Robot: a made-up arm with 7 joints.
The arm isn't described. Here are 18 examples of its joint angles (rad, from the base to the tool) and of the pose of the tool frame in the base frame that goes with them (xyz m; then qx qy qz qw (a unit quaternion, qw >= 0)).
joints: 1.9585 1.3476 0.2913 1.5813 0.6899 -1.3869 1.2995
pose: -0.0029 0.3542 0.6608 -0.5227 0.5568 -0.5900 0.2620
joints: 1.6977 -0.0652 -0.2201 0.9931 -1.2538 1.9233 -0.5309
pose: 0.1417 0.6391 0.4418 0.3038 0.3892 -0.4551 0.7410
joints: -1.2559 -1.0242 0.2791 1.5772 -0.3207 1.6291 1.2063
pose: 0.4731 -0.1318 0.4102 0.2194 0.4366 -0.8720 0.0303
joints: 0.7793 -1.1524 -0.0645 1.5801 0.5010 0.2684 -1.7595
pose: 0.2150 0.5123 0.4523 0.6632 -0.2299 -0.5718 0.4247
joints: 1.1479 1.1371 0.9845 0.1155 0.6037 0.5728 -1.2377
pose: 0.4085 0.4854 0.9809 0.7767 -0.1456 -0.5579 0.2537
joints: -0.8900 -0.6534 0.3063 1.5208 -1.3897 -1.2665 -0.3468
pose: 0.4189 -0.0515 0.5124 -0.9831 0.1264 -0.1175 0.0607
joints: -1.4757 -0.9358 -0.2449 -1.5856 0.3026 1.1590 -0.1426
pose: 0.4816 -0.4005 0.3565 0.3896 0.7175 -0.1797 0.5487
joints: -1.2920 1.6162 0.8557 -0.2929 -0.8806 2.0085 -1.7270
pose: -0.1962 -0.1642 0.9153 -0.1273 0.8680 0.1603 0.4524
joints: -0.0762 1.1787 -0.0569 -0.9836 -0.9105 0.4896 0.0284
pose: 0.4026 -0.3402 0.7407 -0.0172 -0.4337 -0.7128 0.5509
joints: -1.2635 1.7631 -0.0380 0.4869 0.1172 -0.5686 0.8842
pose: -0.2142 0.0477 0.4962 -0.3640 -0.1390 0.6848 0.6158
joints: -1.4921 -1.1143 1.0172 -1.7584 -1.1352 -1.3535 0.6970
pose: 0.7773 -0.0377 0.0598 -0.3508 -0.7522 0.0529 0.5552
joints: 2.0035 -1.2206 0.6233 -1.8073 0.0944 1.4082 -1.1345
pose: -0.6075 0.0339 0.2162 -0.7967 0.0282 0.3043 0.5214
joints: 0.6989 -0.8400 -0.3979 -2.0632 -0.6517 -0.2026 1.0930
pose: 0.2439 0.7755 0.2799 0.1631 -0.4944 0.4632 0.7172
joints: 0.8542 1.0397 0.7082 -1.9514 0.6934 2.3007 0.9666
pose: 0.6471 0.5966 0.9756 -0.1852 0.9000 0.2512 0.3044
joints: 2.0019 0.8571 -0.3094 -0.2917 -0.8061 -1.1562 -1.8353
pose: 0.2994 0.6434 0.5930 0.6930 -0.4091 0.4315 0.4077
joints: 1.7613 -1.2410 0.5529 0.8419 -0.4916 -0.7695 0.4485
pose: -0.3195 0.4197 0.4353 -0.0287 -0.9020 0.0186 0.4304
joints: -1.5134 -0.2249 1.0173 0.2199 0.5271 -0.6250 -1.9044
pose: 0.4875 -0.4880 0.6152 -0.1460 -0.6264 -0.6746 0.3622
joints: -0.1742 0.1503 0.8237 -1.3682 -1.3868 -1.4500 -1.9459
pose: 0.9359 0.1432 0.5754 -0.1674 -0.1466 0.7664 0.6026
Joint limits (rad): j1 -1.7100..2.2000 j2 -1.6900..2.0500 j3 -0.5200..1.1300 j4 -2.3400..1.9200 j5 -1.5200..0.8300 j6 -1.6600..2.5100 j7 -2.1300..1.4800
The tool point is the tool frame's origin. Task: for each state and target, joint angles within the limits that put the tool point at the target. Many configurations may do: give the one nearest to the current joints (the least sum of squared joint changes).
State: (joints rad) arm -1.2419 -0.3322 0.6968 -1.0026 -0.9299 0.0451 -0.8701
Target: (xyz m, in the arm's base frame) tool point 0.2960 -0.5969 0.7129
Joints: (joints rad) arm -1.1900 0.4097 0.6227 -0.8019 -0.8732 0.0278 -0.9345
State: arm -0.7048 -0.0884 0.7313 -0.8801 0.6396 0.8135 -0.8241
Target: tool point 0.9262 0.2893 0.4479
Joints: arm -0.3993 -0.4096 0.8095 -0.9225 0.5954 0.8027 -0.8036
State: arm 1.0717 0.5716 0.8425 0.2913 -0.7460 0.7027 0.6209
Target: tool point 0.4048 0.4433 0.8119
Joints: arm 1.1315 1.0346 0.8959 0.3473 -0.8074 0.5897 0.6019
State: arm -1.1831 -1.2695 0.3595 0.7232 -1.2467 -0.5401 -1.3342
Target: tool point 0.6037 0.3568 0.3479
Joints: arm -0.6624 -1.2588 0.9694 0.2327 -1.1492 -0.5462 -1.2888
